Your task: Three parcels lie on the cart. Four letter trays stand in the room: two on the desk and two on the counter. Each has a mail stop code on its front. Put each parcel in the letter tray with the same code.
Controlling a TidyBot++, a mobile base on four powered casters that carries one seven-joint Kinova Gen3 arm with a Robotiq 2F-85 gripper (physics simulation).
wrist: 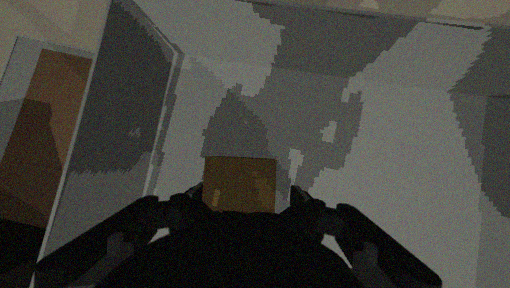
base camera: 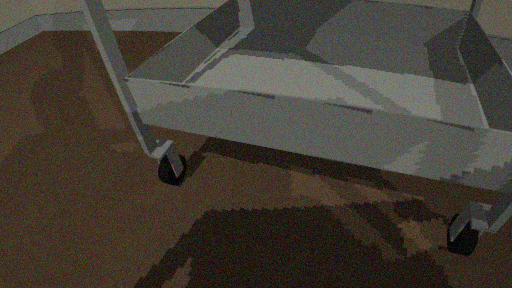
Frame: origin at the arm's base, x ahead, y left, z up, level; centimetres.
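Where they show: gripper, fingertip midpoint: (wrist: 249,192).
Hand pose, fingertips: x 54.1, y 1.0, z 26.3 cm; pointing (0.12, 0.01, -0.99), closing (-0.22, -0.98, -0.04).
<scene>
After its pixels a point has its place.
A brown box-shaped parcel (wrist: 240,175) {x 56.6, y 0.9, z 31.3 cm} lies in the cart's upper tray, close to its left side wall in the wrist view. Its near part is hidden behind the gripper body, and no label or code shows on the part in view. My gripper (wrist: 249,192) {x 54.1, y 1.0, z 26.3 cm} is open, with one finger on each side of the parcel and nothing gripped. The cart (base camera: 300,127) {x 33.2, y -1.9, z -23.5 cm} (wrist: 410,150) {x 55.5, y -16.3, z 26.1 cm} is grey; the base camera shows its lower shelf, legs and casters. The other parcels and the letter trays do not show in either view.
The cart's side wall (wrist: 125,95) {x 64.6, y 9.3, z 30.4 cm} stands left of the gripper in the wrist view. Brown floor (base camera: 65,200) {x 37.4, y 37.6, z -40.2 cm} (wrist: 57,100) {x 111.3, y 112.1, z -40.2 cm} lies beside and under the cart. Two black caster wheels (base camera: 172,169) {x 40.3, y 16.6, z -36.3 cm} (base camera: 462,235) {x 26.4, y -21.1, z -35.7 cm} stand at the cart's near side. A pale wall is behind.
</scene>
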